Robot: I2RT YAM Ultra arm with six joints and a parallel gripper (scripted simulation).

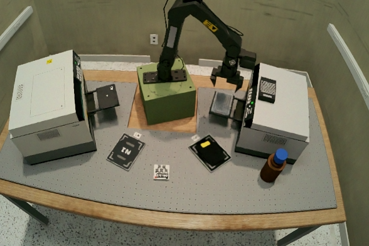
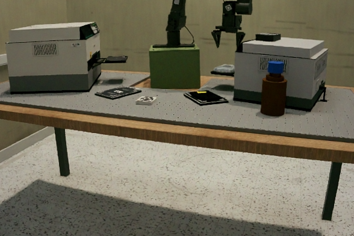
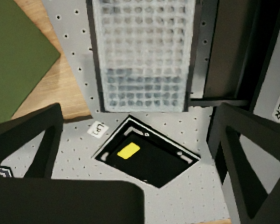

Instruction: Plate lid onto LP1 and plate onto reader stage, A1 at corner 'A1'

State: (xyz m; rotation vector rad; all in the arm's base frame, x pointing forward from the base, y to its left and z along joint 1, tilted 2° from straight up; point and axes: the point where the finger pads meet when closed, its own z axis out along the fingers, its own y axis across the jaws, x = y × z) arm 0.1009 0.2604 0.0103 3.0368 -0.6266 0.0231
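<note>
My gripper is now 10 cm above the clear well plate. Round my hand: lid (22 cm ahead, 8 cm to the right, 17 cm below).
</note>
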